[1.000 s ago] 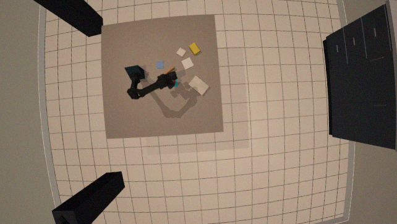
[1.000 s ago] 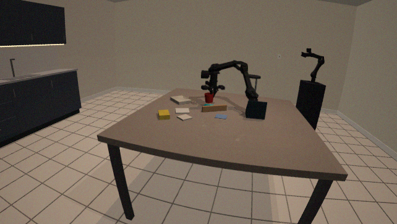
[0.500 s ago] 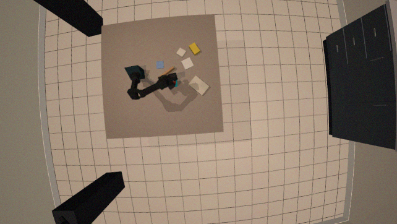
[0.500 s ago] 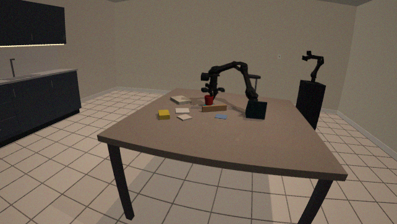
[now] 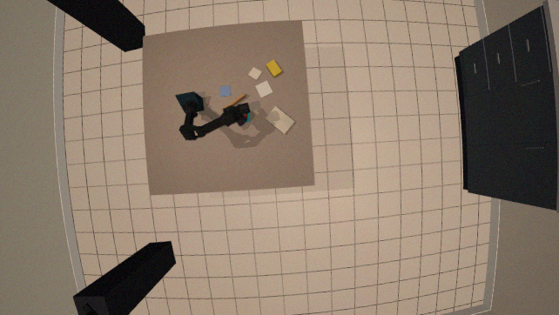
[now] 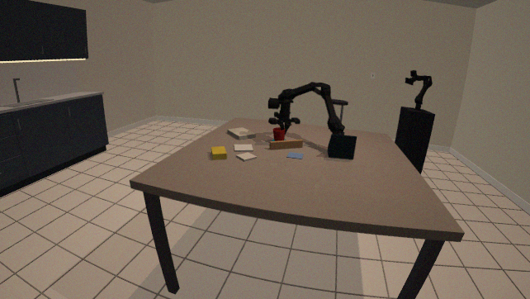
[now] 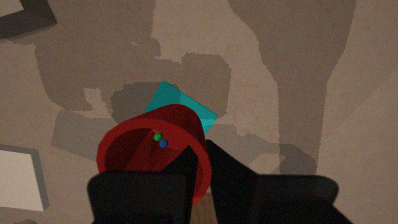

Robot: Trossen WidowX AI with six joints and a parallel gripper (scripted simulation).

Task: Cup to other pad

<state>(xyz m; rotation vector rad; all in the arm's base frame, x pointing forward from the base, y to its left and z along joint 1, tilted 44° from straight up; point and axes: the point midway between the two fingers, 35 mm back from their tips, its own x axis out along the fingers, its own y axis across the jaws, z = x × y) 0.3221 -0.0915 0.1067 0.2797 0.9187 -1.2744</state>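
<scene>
The red cup is 3 cm ahead of my gripper tip and 1 cm to the left of it. Round my gripper tip: wooden block: 3 cm behind, 12 cm to the left, 3 cm below; teal pad: 3 cm ahead, 1 cm to the left, 5 cm below; white slab: 29 cm ahead, 5 cm to the right, 3 cm below.
</scene>
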